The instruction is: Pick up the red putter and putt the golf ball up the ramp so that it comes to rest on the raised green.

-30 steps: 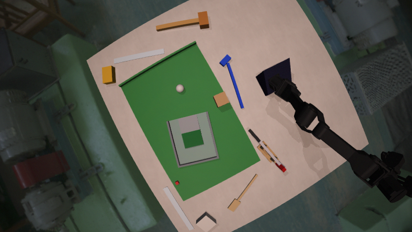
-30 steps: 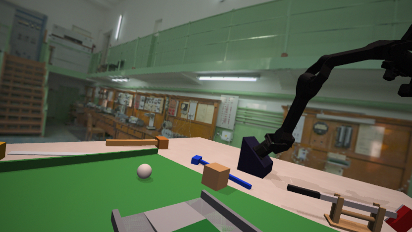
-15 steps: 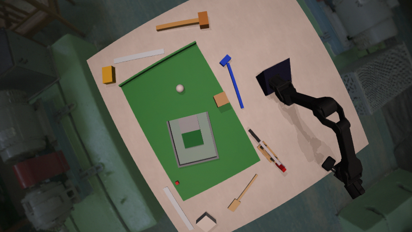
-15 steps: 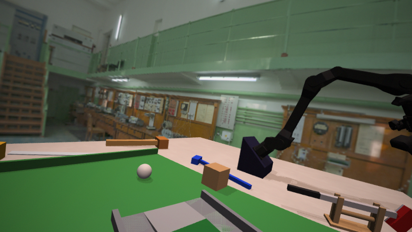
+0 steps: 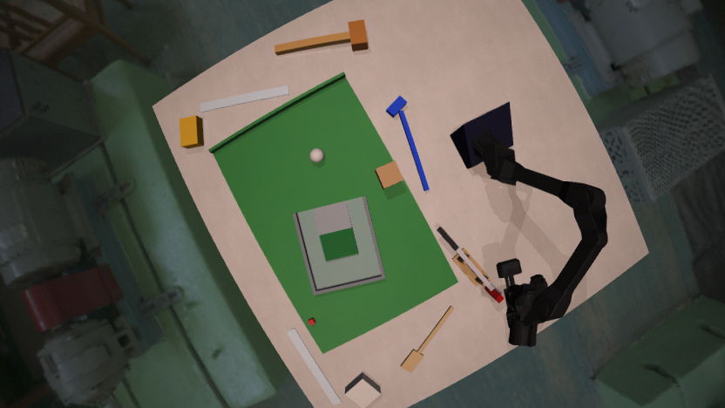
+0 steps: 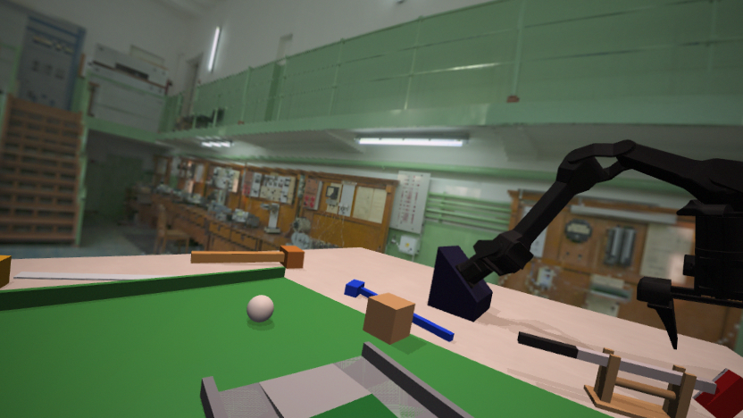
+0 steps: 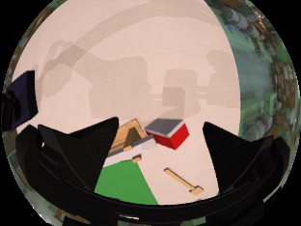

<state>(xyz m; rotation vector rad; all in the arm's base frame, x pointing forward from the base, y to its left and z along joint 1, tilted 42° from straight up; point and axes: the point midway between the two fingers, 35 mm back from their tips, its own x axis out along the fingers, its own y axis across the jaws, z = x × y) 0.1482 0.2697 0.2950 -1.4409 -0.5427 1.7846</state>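
My gripper tip is 90 mm to the left of the wooden putter stand, 60 mm above it and 50 mm short of it. The rest, counted from my gripper tip: tan cube 460 mm to the right, 130 mm ahead, 60 mm below; then blue putter 520 mm to the right, 80 mm below, 20 mm ahead; then green mat 440 mm to the right, 330 mm ahead, 90 mm below.
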